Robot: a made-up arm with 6 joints.
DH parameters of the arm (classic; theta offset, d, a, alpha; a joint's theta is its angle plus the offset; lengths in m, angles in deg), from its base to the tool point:
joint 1: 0 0.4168 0.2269 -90
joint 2: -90 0 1.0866 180
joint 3: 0 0 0.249 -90
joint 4: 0 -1.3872 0 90
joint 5: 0 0 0 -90
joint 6: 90 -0.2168 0 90
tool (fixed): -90 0 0 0
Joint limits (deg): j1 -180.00..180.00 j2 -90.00..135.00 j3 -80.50..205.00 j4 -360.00..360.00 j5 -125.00..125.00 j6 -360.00..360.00
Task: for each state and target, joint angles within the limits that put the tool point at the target. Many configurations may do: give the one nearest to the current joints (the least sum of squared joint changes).
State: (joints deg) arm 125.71 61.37 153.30 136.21 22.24 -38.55
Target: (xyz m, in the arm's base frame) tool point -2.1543 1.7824 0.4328
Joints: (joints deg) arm 139.14 109.96 117.42 137.15 24.61 -38.55
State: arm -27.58 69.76 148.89 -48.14 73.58 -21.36
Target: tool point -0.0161 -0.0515 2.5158
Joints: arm -26.97 38.96 148.23 -15.80 64.30 -21.36
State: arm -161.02 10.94 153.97 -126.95 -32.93 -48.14
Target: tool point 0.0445 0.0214 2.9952
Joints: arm -152.18 14.64 115.61 -127.18 -0.61 -48.14
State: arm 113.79 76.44 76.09 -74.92 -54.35 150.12
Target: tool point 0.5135 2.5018 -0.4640
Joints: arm 74.39 91.40 49.73 -69.56 -61.64 150.12
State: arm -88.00 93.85 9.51 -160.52 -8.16 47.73
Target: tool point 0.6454 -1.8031 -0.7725
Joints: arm -70.58 73.81 -2.53 -160.18 -7.06 47.73
